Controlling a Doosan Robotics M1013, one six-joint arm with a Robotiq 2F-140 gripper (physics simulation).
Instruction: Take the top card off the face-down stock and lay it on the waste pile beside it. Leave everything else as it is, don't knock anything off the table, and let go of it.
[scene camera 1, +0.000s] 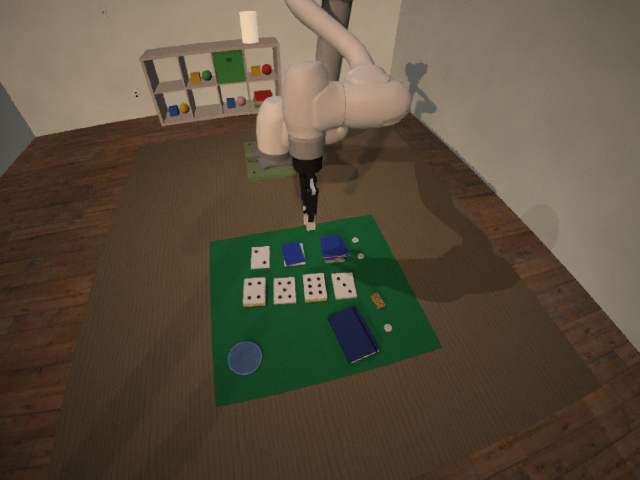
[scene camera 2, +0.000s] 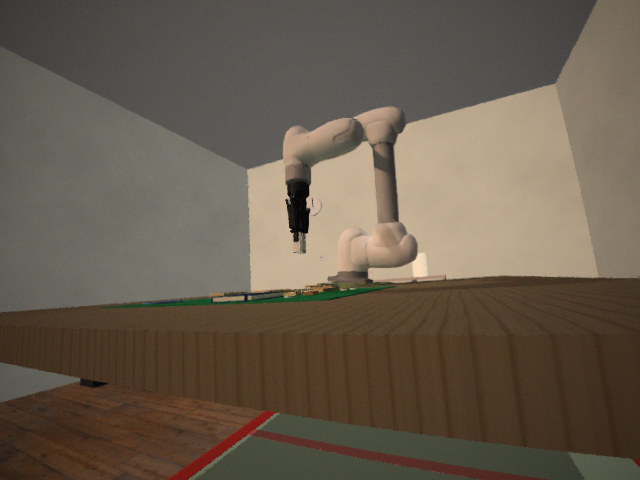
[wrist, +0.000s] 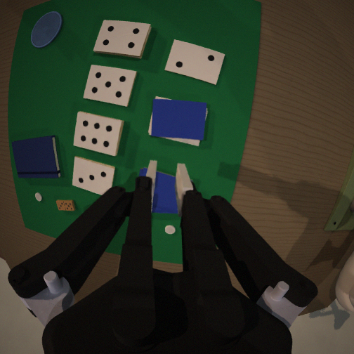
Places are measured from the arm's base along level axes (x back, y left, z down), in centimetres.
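Where they show: gripper, fingertip midpoint: (scene camera 1: 309, 226) (scene camera 2: 299, 252); arm's base, origin of the base link: (scene camera 1: 274, 157) (scene camera 2: 352, 282).
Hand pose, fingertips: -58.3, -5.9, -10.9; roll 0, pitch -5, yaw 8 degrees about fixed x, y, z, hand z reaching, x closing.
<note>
Each offset is from my fingertips to the top centre of the thing, as dx, dy, dz. Level surfaces: height alone.
The face-down stock {-1.5, +6.9, +10.6} (scene camera 1: 334, 246) (wrist: 166, 192) shows blue backs, with slightly uneven edges; the fingers partly hide it in the wrist view. Beside it, a blue-backed card {+1.3, -5.5, +11.8} (scene camera 1: 293, 253) (wrist: 178, 119) lies flat, a little skewed, on the waste pile, whose white card {+1.2, -4.9, +12.3} (scene camera 1: 303, 254) (wrist: 192, 142) shows along some edges. My gripper (scene camera 1: 309, 223) (scene camera 2: 298, 248) (wrist: 165, 173) points down, well above the table, with a narrow gap between its fingertips and nothing held. In scene camera 2 the piles are too edge-on to tell apart.
On the green mat {dz +12.7} (scene camera 1: 289, 330) (wrist: 225, 100) are a two-dot card {+4.3, -15.7, +12.3} (scene camera 1: 260, 257) (wrist: 195, 61), a row of several dotted cards, a dark blue notebook {-31.1, +0.1, +11.5} (scene camera 1: 351, 334) (wrist: 35, 156), a blue disc {-26.4, -28.7, +12.3} (scene camera 1: 245, 357) (wrist: 46, 29), a small orange domino {-24.7, +11.6, +11.9} (scene camera 1: 377, 300) (wrist: 65, 205) and small white pieces.
</note>
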